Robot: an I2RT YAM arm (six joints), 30 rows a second.
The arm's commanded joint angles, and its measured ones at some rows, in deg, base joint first. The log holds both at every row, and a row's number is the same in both.
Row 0, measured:
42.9, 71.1, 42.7, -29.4, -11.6, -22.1
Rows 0 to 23, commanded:
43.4, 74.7, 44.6, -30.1, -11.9, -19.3
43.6, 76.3, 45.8, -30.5, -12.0, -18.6
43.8, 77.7, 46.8, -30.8, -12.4, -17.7
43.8, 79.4, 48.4, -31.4, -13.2, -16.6
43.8, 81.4, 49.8, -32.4, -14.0, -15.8
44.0, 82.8, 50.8, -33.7, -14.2, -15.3
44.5, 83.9, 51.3, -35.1, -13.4, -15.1
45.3, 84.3, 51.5, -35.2, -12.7, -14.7
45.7, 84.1, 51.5, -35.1, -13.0, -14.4
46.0, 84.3, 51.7, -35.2, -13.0, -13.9
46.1, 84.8, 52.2, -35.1, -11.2, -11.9
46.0, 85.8, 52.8, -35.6, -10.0, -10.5
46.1, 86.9, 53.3, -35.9, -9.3, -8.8
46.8, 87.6, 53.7, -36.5, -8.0, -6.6
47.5, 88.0, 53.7, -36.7, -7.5, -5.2
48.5, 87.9, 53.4, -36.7, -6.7, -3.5
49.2, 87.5, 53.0, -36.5, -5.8, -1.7
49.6, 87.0, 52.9, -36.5, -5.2, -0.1
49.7, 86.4, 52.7, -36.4, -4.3, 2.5
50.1, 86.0, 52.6, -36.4, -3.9, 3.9
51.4, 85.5, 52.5, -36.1, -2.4, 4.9
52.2, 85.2, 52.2, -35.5, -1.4, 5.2
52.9, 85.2, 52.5, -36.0, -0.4, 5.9
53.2, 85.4, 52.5, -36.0, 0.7, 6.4
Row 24, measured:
52.2, 85.6, 52.4, -35.4, -3.6, 1.7
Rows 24 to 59, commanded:
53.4, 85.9, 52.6, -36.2, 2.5, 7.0
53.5, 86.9, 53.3, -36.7, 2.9, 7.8
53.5, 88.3, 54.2, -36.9, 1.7, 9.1
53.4, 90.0, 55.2, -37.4, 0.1, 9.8
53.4, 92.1, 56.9, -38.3, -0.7, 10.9
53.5, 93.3, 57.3, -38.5, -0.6, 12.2
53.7, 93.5, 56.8, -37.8, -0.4, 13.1
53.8, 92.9, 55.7, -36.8, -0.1, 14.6
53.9, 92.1, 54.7, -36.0, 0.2, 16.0
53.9, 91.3, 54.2, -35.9, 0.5, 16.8
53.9, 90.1, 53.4, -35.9, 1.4, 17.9
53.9, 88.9, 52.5, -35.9, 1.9, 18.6
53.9, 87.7, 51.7, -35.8, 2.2, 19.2
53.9, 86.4, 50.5, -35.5, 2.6, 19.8
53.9, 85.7, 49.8, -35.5, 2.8, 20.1
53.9, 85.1, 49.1, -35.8, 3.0, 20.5
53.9, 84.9, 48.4, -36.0, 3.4, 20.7
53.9, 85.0, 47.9, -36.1, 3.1, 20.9
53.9, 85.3, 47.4, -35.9, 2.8, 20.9
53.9, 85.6, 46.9, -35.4, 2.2, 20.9
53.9, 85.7, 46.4, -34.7, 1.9, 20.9
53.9, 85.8, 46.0, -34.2, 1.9, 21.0
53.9, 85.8, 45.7, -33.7, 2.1, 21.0
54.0, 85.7, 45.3, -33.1, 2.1, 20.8
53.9, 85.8, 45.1, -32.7, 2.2, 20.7
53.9, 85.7, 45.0, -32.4, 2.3, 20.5
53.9, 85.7, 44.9, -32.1, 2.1, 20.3
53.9, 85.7, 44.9, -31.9, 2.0, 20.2
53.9, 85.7, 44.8, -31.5, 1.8, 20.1
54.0, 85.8, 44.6, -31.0, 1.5, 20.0
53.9, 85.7, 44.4, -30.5, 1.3, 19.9
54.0, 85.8, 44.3, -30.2, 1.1, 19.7
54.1, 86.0, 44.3, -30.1, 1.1, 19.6
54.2, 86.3, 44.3, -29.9, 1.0, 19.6
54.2, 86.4, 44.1, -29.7, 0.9, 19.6
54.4, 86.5, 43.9, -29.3, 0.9, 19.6
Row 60, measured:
54.1, 86.1, 44.1, -30.6, 1.1, 19.5
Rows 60 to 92, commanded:
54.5, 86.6, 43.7, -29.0, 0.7, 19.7
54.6, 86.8, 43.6, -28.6, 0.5, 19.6
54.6, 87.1, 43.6, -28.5, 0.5, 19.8
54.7, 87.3, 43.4, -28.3, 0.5, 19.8
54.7, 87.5, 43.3, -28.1, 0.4, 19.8
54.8, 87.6, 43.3, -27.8, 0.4, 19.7
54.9, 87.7, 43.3, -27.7, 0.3, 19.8
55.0, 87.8, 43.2, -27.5, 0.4, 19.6
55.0, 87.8, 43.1, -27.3, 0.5, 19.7
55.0, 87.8, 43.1, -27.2, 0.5, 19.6
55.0, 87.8, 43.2, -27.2, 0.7, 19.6
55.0, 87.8, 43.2, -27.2, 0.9, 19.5
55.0, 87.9, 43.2, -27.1, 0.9, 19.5
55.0, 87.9, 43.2, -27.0, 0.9, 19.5
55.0, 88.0, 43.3, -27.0, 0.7, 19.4
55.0, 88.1, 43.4, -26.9, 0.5, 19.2
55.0, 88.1, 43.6, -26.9, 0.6, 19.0
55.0, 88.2, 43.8, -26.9, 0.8, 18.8
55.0, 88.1, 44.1, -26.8, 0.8, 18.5
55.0, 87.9, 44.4, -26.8, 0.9, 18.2
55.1, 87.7, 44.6, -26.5, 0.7, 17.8
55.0, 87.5, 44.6, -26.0, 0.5, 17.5
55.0, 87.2, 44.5, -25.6, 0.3, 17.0
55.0, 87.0, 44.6, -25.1, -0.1, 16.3
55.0, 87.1, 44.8, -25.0, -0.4, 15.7
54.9, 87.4, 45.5, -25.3, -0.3, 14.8
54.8, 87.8, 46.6, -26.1, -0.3, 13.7
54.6, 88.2, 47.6, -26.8, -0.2, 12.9
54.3, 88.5, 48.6, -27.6, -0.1, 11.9
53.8, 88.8, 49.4, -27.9, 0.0, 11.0
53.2, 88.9, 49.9, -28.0, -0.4, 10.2
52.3, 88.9, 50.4, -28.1, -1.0, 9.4
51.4, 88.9, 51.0, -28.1, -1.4, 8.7
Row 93, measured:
52.7, 88.6, 49.8, -27.1, -0.8, 12.3
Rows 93 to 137, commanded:
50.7, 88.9, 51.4, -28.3, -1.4, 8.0
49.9, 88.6, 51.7, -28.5, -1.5, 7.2
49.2, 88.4, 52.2, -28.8, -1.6, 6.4
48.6, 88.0, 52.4, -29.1, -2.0, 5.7
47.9, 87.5, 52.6, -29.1, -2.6, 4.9
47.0, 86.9, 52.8, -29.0, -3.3, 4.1
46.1, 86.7, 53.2, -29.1, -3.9, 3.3
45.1, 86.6, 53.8, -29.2, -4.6, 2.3
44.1, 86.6, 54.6, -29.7, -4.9, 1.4
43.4, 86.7, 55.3, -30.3, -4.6, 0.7
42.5, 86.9, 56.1, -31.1, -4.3, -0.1
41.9, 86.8, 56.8, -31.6, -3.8, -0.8
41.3, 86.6, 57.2, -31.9, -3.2, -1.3
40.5, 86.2, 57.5, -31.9, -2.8, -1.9
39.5, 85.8, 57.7, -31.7, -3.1, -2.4
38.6, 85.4, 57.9, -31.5, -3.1, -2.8
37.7, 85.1, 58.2, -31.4, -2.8, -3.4
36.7, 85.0, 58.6, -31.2, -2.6, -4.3
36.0, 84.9, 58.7, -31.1, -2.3, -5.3
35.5, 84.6, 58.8, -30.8, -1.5, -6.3
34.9, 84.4, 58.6, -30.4, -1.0, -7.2
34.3, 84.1, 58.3, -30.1, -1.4, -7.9
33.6, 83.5, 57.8, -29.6, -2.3, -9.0
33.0, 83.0, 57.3, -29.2, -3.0, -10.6
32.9, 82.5, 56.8, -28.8, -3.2, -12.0
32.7, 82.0, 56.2, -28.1, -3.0, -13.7
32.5, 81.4, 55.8, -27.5, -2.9, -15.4
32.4, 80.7, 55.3, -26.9, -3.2, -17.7
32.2, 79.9, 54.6, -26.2, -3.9, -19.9
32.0, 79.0, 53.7, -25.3, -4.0, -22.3
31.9, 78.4, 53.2, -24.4, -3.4, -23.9
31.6, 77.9, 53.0, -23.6, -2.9, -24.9
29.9, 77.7, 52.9, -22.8, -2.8, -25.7
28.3, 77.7, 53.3, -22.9, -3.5, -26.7
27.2, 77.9, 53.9, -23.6, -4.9, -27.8
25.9, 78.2, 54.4, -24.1, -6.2, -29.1
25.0, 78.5, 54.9, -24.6, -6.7, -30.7
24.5, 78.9, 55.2, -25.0, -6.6, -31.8
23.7, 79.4, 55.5, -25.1, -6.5, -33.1
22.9, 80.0, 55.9, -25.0, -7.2, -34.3
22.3, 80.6, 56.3, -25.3, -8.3, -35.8
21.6, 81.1, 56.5, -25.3, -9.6, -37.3
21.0, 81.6, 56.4, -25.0, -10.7, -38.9
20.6, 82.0, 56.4, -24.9, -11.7, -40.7
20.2, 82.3, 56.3, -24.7, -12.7, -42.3
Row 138, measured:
20.8, 81.5, 56.1, -25.2, -8.3, -34.8
